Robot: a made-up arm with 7 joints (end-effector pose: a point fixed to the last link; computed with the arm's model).
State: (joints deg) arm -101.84 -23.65 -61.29 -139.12 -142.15 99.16 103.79
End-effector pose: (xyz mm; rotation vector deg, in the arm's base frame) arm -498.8 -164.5 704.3 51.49 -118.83 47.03
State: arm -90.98 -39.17 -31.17 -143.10 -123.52 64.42 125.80
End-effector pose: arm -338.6 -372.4 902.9 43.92 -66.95 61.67
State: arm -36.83 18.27 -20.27 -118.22 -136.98 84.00 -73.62
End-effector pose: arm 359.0 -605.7 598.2 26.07 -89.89 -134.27
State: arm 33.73 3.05 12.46 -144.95 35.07 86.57 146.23
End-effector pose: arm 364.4 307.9 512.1 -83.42 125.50 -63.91
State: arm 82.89 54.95 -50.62 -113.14 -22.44 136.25 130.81
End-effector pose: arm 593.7 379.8 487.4 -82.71 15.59 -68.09
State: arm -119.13 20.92 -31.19 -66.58 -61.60 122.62 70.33
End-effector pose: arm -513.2 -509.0 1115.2 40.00 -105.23 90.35
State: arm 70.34 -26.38 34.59 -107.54 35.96 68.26 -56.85
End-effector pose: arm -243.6 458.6 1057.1 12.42 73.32 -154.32
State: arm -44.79 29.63 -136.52 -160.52 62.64 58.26 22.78
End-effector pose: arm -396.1 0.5 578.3 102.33 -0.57 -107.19
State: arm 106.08 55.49 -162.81 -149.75 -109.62 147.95 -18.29
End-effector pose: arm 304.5 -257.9 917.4 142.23 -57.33 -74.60
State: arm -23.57 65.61 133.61 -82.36 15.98 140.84 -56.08
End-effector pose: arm 566.1 260.3 1239.9 35.47 -97.86 33.88
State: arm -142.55 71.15 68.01 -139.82 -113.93 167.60 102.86
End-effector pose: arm 294.2 -428.8 607.5 -23.42 18.28 -64.80
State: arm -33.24 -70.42 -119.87 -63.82 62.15 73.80 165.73
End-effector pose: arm -856.3 -59.3 561.7 159.88 -2.60 1.69
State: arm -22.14 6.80 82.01 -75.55 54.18 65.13 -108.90
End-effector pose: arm 353.5 553.0 1156.5 45.31 -126.77 109.69
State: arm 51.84 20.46 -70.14 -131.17 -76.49 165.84 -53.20
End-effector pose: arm 558.4 -84.5 672.7 114.36 32.10 -128.24
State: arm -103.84 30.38 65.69 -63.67 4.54 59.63 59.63
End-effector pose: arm 467.5 -668.1 1005.3 -8.53 73.50 -31.35
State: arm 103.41 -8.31 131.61 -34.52 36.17 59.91 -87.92
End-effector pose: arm -162.0 -529.2 1393.6 -96.80 16.06 3.42
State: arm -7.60 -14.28 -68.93 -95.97 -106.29 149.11 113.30
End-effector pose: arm 138.3 -565.2 1069.3 -97.25 20.66 -128.78
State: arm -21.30 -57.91 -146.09 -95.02 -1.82 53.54 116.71
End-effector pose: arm -624.1 -115.0 269.5 -151.03 -92.51 18.79
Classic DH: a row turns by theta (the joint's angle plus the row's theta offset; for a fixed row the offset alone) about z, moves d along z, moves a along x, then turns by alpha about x. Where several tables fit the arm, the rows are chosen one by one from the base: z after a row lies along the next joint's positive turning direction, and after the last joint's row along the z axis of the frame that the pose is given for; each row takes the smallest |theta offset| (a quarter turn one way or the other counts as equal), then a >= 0, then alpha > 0; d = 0 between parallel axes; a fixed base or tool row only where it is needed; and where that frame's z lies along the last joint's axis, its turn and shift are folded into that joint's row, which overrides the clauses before.
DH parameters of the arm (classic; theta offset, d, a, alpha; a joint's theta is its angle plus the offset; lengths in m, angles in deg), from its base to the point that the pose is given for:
base (fixed): -46.59 0 0.0407 0
joint 1: 46.59 0.6365 -0.0206 -90
joint 2: 0 0.0165 -0.0161 90
joint 3: 0 0.327 0.1181 90
joint 4: 0 0.0254 -0.1071 -90
joint 5: 0 0.4149 0.0247 90
joint 6: 0 0.0099 0.1659 90
joint 7: -3.91 -0.0158 0.0125 104.64
tool (fixed): 28.06 0.0069 0 0

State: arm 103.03 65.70 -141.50 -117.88 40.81 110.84 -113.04
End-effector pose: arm 394.9 -29.2 1243.1 -130.27 -37.31 73.59
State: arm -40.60 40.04 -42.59 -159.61 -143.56 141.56 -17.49
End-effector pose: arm -21.4 -189.5 369.3 -48.80 1.45 135.82
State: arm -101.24 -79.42 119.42 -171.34 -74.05 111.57 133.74
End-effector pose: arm 302.3 -230.9 401.4 147.13 -1.60 40.39
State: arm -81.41 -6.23 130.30 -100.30 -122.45 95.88 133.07
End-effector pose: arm 501.4 572.3 927.8 -62.77 -70.44 -81.11
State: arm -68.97 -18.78 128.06 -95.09 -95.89 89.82 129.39
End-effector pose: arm 380.5 702.1 884.0 -66.99 -55.49 -77.40
